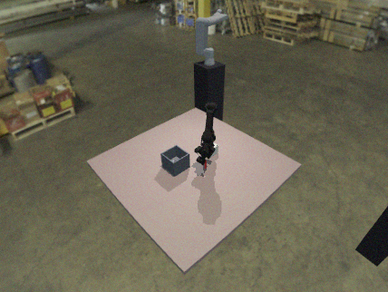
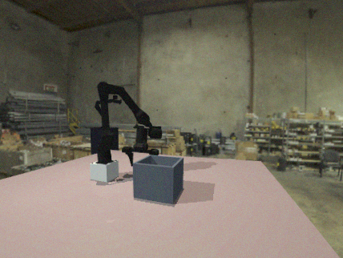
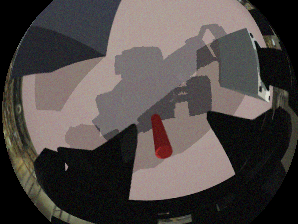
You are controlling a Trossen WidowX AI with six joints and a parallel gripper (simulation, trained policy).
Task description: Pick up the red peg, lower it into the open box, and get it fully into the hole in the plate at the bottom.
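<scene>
Right now the red peg is 2 cm to the left of my gripper tip, 1 cm below it and 1 cm ahead of it.
</scene>
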